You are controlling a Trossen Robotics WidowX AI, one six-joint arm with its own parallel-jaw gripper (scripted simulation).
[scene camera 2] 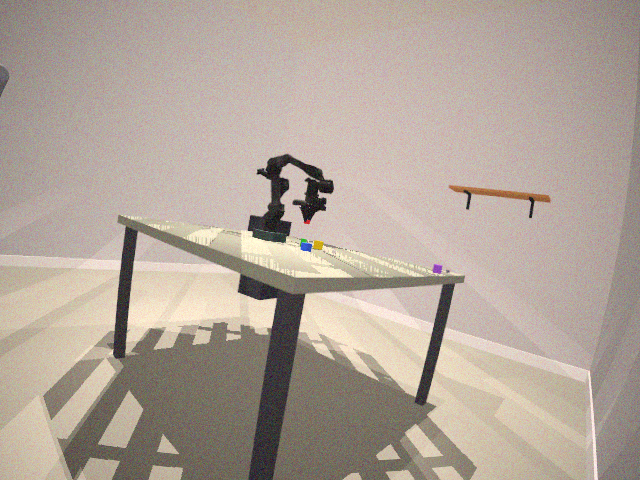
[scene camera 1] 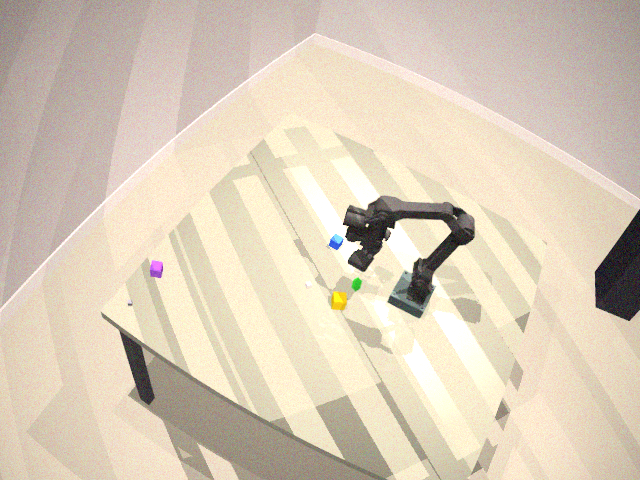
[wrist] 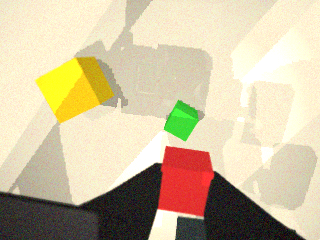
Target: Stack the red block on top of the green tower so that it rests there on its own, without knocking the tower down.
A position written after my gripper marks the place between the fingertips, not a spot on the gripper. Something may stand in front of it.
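Red block (wrist: 187, 173): held by my gripper (scene camera 1: 363, 263) (wrist: 184, 175). Scene camera 1 does not show the red block, hidden by my gripper. A yellow block (wrist: 78, 85) is also visible.
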